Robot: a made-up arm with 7 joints. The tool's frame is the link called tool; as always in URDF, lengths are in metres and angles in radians.
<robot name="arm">
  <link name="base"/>
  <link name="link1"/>
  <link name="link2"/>
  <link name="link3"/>
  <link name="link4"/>
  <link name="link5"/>
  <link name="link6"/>
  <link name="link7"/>
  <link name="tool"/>
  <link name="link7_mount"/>
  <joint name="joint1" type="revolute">
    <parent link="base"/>
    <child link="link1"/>
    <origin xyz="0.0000 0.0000 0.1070" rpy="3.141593 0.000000 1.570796"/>
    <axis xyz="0 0 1"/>
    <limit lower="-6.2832" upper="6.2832"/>
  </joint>
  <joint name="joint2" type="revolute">
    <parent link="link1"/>
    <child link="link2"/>
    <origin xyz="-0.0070 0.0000 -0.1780" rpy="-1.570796 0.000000 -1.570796"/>
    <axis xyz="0 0 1"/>
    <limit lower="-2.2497" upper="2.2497"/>
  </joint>
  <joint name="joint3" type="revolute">
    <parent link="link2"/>
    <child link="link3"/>
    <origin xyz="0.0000 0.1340 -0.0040" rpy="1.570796 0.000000 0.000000"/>
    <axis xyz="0 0 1"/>
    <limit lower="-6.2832" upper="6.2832"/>
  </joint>
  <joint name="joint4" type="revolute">
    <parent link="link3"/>
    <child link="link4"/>
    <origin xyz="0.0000 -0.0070 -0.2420" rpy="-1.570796 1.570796 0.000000"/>
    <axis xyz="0 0 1"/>
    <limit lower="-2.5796" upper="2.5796"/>
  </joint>
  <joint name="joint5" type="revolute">
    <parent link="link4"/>
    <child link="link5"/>
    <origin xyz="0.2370 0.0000 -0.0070" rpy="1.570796 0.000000 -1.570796"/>
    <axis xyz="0 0 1"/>
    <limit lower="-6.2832" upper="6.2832"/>
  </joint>
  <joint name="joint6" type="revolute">
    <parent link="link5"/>
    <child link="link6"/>
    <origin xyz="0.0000 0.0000 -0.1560" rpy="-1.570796 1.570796 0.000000"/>
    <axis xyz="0 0 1"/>
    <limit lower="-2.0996" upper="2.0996"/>
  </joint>
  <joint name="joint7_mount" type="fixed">
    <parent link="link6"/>
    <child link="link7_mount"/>
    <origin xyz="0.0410 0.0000 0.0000"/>
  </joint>
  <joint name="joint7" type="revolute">
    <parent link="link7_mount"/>
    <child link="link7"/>
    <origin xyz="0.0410 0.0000 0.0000" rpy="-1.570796 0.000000 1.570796"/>
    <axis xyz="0 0 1"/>
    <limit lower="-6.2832" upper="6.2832"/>
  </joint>
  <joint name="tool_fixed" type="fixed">
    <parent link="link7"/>
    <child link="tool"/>
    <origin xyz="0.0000 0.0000 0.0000"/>
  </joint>
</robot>
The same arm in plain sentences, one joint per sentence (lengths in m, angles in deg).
The arm has seven revolute joints in a row. What follows holds with every joint at zero, and every direction is one of the base frame's.
The first joint lies 0.1070 m along +z from the base frame's origin and turns about -z, from -360.00 to 360.00 deg.
The second joint lies 0.0070 m along -y and 0.1780 m along +z from the first joint and turns about +y, from -128.90 to 128.90 deg.
The third joint lies 0.0040 m along -y and 0.1340 m along +z from the second joint and turns about -z, from -360.00 to 360.00 deg.
The fourth joint lies 0.0070 m along -y and 0.2420 m along +z from the third joint and turns about +y, from -147.80 to 147.80 deg.
The fifth joint lies 0.0070 m along -y and 0.2370 m along +z from the fourth joint and turns about -z, from -360.00 to 360.00 deg.
The sixth joint lies 0.1560 m along +z from the fifth joint and turns about +y, from -120.30 to 120.30 deg.
The seventh joint lies 0.0820 m along +z from the sixth joint and turns about -z, from -360.00 to 360.00 deg.
The tool frame, which is the frame that the pose is given for, lies at the same point as the seventh joint; its axes are the base frame's turned by roll -180.00, pitch 0.00 and yaw 0.00 deg (as in URDF: about the fixed x, then y, then z).

